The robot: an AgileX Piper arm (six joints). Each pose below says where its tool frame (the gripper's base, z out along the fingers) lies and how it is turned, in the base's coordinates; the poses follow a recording.
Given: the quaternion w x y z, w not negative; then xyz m.
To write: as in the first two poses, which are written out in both.
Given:
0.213 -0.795 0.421 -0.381 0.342 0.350 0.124
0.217 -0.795 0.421 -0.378 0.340 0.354 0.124
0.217 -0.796 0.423 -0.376 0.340 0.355 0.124
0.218 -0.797 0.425 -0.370 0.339 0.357 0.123
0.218 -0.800 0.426 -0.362 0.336 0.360 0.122
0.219 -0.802 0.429 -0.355 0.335 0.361 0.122
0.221 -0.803 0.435 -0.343 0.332 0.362 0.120
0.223 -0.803 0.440 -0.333 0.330 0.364 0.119
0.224 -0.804 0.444 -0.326 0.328 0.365 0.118
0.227 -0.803 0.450 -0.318 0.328 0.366 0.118
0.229 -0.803 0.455 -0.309 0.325 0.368 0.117
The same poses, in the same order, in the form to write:
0.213 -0.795 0.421 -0.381 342 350 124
0.217 -0.795 0.421 -0.378 340 354 124
0.217 -0.796 0.423 -0.376 340 355 124
0.218 -0.797 0.425 -0.370 339 357 123
0.218 -0.800 0.426 -0.362 336 360 122
0.219 -0.802 0.429 -0.355 335 361 122
0.221 -0.803 0.435 -0.343 332 362 120
0.223 -0.803 0.440 -0.333 330 364 119
0.224 -0.804 0.444 -0.326 328 365 118
0.227 -0.803 0.450 -0.318 328 366 118
0.229 -0.803 0.455 -0.309 325 368 117

